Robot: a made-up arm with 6 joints.
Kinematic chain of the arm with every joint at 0, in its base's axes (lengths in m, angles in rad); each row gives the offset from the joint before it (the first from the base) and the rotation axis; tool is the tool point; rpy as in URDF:
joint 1: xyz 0 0 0.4 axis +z
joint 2: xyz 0 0 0 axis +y
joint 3: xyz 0.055 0 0.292 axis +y
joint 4: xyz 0.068 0 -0.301 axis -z
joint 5: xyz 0 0 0 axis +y
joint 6: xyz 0.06 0 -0.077 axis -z
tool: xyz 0 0 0 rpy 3.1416 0 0
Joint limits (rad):
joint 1: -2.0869..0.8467
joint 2: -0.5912..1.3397
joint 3: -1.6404..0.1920
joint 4: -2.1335..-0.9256
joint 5: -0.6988..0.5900
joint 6: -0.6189..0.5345
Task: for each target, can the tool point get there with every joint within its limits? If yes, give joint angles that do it. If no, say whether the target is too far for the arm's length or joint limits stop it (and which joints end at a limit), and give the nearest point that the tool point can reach.
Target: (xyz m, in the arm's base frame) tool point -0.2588 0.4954 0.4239
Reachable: no: joint limits stop it (at a limit: joint 1, joint 5) | nearest point 0.0607 0.2128 0.4239 | short by 0.427 m
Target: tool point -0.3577 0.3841 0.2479
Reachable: no: joint limits stop it (at a limit: joint 1, joint 5) | nearest point -0.0379 0.1013 0.2479 | short by 0.427 m
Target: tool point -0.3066 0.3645 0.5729
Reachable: no: joint limits stop it (at a limit: joint 1, joint 2, joint 5) | nearest point 0.0422 0.1916 0.5185 | short by 0.393 m
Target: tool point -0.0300 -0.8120 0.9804
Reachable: no: too far | nearest point -0.0181 -0.4892 0.7496 | short by 0.397 m
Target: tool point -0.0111 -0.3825 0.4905
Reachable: yes | joints -1.6441 -0.0614 -0.8259 -2.0272 0.4672 -0.2651
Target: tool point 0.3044 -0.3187 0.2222
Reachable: yes | joints -0.8697 0.7662 -1.0804 -1.1563 0.3547 0.2588
